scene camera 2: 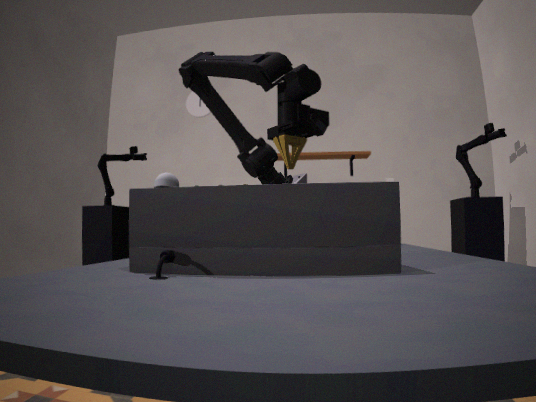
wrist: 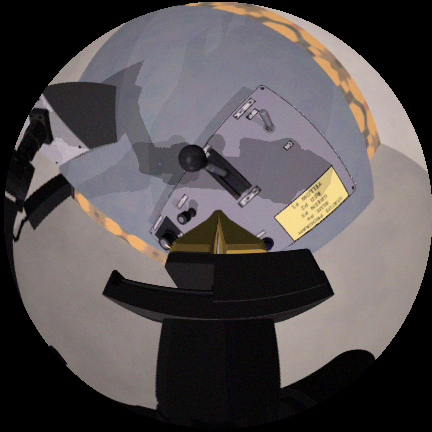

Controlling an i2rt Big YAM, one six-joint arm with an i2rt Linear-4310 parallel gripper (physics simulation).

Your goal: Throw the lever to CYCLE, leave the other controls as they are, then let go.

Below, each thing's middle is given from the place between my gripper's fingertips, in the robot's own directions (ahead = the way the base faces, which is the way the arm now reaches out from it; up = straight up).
Now: hand 4 cm past the lever [wrist: 192, 157], 1 cm to the right of it and 9 cm above it. From my hand the other things lie so: control panel [scene camera 2: 352, 228] (9 cm ahead, 4 cm to the right, 12 cm below).
